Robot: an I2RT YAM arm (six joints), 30 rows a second.
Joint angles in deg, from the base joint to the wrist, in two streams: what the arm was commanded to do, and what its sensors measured. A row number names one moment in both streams.
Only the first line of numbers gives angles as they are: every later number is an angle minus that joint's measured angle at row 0.
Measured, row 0:
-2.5, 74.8, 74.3, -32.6, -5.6, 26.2
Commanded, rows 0 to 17:
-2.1, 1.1, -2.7, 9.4, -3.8, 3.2
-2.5, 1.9, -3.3, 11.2, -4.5, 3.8
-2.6, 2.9, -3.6, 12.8, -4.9, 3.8
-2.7, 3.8, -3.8, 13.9, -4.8, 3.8
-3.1, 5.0, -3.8, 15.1, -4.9, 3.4
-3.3, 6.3, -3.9, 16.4, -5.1, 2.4
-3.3, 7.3, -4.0, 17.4, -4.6, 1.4
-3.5, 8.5, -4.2, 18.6, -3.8, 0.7
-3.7, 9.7, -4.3, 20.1, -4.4, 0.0
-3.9, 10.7, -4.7, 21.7, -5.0, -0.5
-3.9, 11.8, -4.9, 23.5, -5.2, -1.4
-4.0, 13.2, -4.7, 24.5, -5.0, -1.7
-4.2, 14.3, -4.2, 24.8, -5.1, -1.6
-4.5, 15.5, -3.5, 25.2, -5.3, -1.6
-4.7, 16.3, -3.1, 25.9, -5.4, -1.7
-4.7, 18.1, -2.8, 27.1, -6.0, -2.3
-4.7, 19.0, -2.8, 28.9, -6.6, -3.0
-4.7, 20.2, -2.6, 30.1, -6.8, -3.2
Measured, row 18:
-4.7, 18.1, -3.4, 22.9, -5.0, -1.3
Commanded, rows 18 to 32:
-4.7, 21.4, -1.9, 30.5, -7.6, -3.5
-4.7, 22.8, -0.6, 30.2, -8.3, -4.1
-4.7, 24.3, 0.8, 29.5, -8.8, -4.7
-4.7, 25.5, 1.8, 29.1, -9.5, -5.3
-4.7, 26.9, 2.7, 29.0, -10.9, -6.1
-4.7, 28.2, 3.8, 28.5, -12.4, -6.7
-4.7, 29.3, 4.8, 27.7, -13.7, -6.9
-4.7, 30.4, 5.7, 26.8, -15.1, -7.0
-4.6, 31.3, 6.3, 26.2, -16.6, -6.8
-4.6, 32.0, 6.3, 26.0, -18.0, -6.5
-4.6, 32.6, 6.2, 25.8, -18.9, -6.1
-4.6, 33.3, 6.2, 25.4, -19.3, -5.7
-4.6, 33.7, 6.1, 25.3, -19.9, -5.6
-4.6, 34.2, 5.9, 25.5, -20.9, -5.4
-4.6, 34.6, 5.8, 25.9, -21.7, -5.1
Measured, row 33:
-4.7, 33.7, 5.6, 24.9, -17.1, -5.3
